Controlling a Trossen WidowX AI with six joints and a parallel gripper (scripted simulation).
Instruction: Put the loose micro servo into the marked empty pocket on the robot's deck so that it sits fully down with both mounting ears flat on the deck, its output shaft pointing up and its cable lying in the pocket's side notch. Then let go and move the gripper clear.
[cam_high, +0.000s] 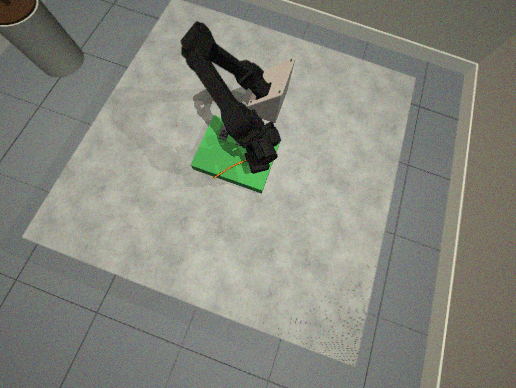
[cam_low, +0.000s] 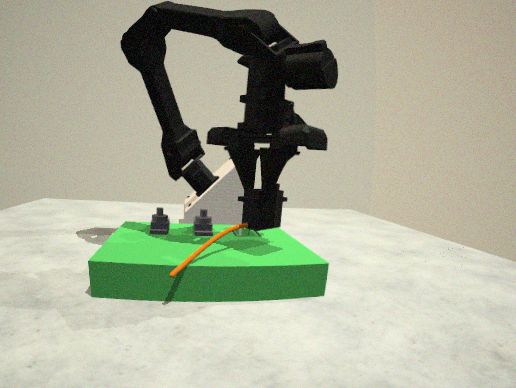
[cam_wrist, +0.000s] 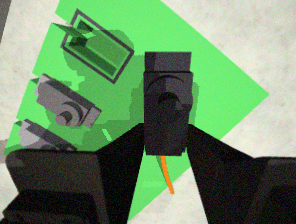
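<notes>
The green deck is 10 mm ahead of my gripper tip, 70 mm to the right of it and 100 mm below it.
</notes>
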